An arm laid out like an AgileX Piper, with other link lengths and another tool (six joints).
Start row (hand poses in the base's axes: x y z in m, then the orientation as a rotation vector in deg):
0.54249 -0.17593 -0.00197 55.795 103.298 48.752
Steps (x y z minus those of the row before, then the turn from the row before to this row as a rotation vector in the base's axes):
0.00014 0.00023 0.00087 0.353 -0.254 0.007
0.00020 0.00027 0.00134 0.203 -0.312 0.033
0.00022 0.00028 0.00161 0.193 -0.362 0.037
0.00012 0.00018 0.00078 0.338 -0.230 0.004
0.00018 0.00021 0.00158 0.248 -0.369 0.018
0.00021 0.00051 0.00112 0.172 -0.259 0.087
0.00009 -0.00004 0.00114 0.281 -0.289 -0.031
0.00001 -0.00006 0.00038 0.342 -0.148 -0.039
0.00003 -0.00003 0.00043 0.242 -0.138 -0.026
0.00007 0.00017 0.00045 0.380 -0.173 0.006
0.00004 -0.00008 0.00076 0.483 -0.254 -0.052
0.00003 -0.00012 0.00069 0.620 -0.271 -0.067
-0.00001 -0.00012 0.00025 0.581 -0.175 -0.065
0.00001 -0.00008 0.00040 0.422 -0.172 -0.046
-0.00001 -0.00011 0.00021 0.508 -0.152 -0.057
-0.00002 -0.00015 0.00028 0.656 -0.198 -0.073
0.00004 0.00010 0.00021 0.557 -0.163 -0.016
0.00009 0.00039 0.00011 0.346 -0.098 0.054
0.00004 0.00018 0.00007 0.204 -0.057 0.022
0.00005 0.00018 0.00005 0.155 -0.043 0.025
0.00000 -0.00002 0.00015 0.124 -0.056 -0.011
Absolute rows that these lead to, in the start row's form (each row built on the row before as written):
0.54263 -0.17570 -0.00110 55.865 102.993 49.189
0.54283 -0.17543 0.00024 55.784 102.695 49.515
0.54305 -0.17515 0.00185 55.663 102.359 49.850
0.54317 -0.17497 0.00263 55.740 102.073 50.259
0.54335 -0.17476 0.00421 55.664 101.703 50.637
0.54356 -0.17425 0.00533 55.549 101.490 50.946
0.54365 -0.17429 0.00647 55.581 101.146 51.296
0.54366 -0.17435 0.00685 55.743 100.897 51.651
0.54369 -0.17438 0.00728 55.836 100.693 51.914
0.54376 -0.17421 0.00773 55.970 100.438 52.341
0.54380 -0.17429 0.00849 56.167 100.046 52.857
0.54383 -0.17441 0.00918 56.452 99.586 53.499
0.54382 -0.17453 0.00943 56.769 99.217 54.071
0.54383 -0.17461 0.00983 56.969 98.911 54.502
0.54382 -0.17472 0.01004 57.245 98.585 55.000
0.54380 -0.17487 0.01032 57.599 98.160 55.644
0.54384 -0.17477 0.01053 57.866 97.831 56.217
0.54393 -0.17438 0.01064 57.985 97.670 56.613
0.54397 -0.17420 0.01071 58.063 97.569 56.840
0.54402 -0.17402 0.01076 58.116 97.498 57.017
0.54402 -0.17404 0.01091 58.168 97.403 57.147

